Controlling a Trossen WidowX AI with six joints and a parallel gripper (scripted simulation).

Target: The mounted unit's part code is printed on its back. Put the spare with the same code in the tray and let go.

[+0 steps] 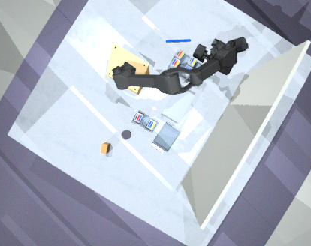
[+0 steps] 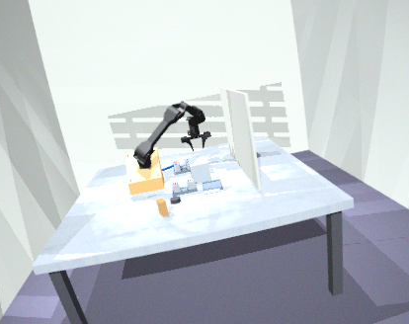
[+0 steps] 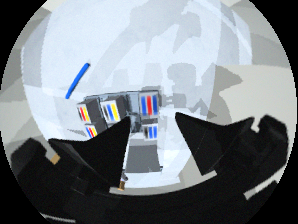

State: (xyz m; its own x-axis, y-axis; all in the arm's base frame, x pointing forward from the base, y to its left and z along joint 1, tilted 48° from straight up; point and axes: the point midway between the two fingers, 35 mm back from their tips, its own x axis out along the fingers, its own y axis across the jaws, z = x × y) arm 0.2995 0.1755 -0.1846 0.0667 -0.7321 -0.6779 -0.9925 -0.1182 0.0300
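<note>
Right now my gripper tip is 50 mm above the grey spare. Also, from my gripper tip: blue stick: 210 mm behind, 50 mm to the left, 90 mm below; dark disc: 140 mm behind, 530 mm to the right, 90 mm below; grey upright panel: 230 mm ahead, 230 mm to the right, 130 mm above.
</note>
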